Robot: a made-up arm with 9 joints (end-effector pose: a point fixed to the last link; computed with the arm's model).
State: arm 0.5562 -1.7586 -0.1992 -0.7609 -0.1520 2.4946 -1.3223 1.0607 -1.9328
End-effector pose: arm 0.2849 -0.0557 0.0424 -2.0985 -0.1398 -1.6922
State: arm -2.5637 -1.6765 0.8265 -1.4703 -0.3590 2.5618 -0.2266 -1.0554 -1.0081
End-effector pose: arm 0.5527 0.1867 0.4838 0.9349 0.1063 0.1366
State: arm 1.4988 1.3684 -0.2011 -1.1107 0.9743 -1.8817 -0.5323 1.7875 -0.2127
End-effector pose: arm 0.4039 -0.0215 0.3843 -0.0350 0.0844 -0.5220
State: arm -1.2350 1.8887 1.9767 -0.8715 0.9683 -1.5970 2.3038 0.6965 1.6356
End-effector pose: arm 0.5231 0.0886 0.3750 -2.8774 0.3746 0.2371
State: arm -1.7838 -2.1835 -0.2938 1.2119 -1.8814 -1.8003 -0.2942 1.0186 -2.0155
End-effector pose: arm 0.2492 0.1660 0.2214 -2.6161 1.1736 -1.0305
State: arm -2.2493 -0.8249 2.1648 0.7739 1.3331 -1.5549 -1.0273 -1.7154 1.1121
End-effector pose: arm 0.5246 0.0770 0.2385 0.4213 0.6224 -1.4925
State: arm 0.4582 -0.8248 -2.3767 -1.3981 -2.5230 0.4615 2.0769 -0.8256 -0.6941
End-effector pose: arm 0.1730 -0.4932 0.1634 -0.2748 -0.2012 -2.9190
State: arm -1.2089 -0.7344 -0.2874 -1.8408 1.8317 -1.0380 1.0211 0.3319 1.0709
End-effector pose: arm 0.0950 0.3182 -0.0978 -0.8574 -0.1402 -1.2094
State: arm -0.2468 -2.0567 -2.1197 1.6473 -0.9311 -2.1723 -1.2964 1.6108 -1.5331
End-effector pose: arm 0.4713 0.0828 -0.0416 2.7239 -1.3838 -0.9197
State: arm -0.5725 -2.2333 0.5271 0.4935 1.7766 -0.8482 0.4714 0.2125 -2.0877
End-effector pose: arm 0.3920 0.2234 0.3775 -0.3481 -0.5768 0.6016
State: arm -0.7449 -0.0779 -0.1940 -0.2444 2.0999 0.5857 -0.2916 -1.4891 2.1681
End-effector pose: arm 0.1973 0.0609 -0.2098 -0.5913 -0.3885 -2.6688
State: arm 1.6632 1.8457 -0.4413 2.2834 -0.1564 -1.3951 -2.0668 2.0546 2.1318
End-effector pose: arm -0.0351 0.1583 -0.1150 -0.0265 -0.4067 0.3396
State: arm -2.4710 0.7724 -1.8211 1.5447 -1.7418 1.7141 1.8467 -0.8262 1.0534
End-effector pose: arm 0.2621 0.0597 0.0803 0.3346 0.4931 2.3289
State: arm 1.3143 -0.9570 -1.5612 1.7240 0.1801 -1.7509 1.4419 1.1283 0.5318
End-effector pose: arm 0.0212 -0.2396 0.4640 -0.8975 0.9196 -1.5950
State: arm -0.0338 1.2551 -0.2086 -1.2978 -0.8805 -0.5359 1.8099 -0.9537 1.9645
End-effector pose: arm 0.3701 -0.0532 0.3382 -2.6252 0.3666 -0.2746
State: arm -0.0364 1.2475 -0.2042 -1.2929 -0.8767 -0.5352 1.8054 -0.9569 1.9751
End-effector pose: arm 0.3701 -0.0543 0.3368 -2.6178 0.3689 -0.2620
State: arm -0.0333 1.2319 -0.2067 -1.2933 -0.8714 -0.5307 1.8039 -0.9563 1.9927
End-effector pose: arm 0.3710 -0.0572 0.3369 -2.5994 0.3703 -0.2480
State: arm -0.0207 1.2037 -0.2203 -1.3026 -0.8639 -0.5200 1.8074 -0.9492 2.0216
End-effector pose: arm 0.3731 -0.0629 0.3395 -2.5635 0.3693 -0.2318
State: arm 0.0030 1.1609 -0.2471 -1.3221 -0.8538 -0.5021 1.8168 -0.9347 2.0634
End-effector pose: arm 0.3766 -0.0726 0.3450 -2.5077 0.3638 -0.2148
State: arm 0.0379 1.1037 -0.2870 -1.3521 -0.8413 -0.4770 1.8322 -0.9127 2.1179
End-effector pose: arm 0.3814 -0.0866 0.3537 -2.4330 0.3504 -0.1987
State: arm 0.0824 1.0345 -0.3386 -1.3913 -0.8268 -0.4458 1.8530 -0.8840 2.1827
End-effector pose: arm 0.3868 -0.1052 0.3653 -2.3442 0.3261 -0.1879
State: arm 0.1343 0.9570 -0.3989 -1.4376 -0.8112 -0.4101 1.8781 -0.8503 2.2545
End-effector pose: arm 0.3920 -0.1281 0.3795 -2.2489 0.2893 -0.1862
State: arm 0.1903 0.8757 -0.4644 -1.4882 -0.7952 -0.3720 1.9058 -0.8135 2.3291
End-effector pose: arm 0.3960 -0.1543 0.3952 -2.1550 0.2415 -0.1970
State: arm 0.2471 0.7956 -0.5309 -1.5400 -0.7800 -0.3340 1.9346 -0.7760 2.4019
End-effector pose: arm 0.3981 -0.1818 0.4114 -2.0693 0.1860 -0.2203
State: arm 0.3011 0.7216 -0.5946 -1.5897 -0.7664 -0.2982 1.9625 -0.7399 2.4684
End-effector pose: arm 0.3981 -0.2083 0.4271 -1.9964 0.1287 -0.2533
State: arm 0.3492 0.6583 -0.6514 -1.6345 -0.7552 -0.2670 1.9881 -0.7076 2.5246
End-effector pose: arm 0.3962 -0.2316 0.4413 -1.9393 0.0745 -0.2908
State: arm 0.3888 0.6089 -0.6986 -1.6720 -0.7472 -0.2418 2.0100 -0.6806 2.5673
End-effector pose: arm 0.3934 -0.2497 0.4535 -1.8981 0.0286 -0.3268
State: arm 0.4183 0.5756 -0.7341 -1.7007 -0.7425 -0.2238 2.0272 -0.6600 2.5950
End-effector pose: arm 0.3906 -0.2618 0.4632 -1.8727 -0.0060 -0.3563
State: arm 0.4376 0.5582 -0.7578 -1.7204 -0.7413 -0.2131 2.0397 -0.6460 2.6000
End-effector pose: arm 0.3886 -0.2681 0.4696 -1.8614 -0.0210 -0.3791
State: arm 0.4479 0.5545 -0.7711 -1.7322 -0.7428 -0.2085 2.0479 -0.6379 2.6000
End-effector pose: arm 0.3873 -0.2690 0.4745 -1.8612 -0.0321 -0.3910
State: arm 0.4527 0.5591 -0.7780 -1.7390 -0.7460 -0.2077 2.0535 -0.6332 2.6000
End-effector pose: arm 0.3864 -0.2664 0.4788 -1.8675 -0.0435 -0.3952
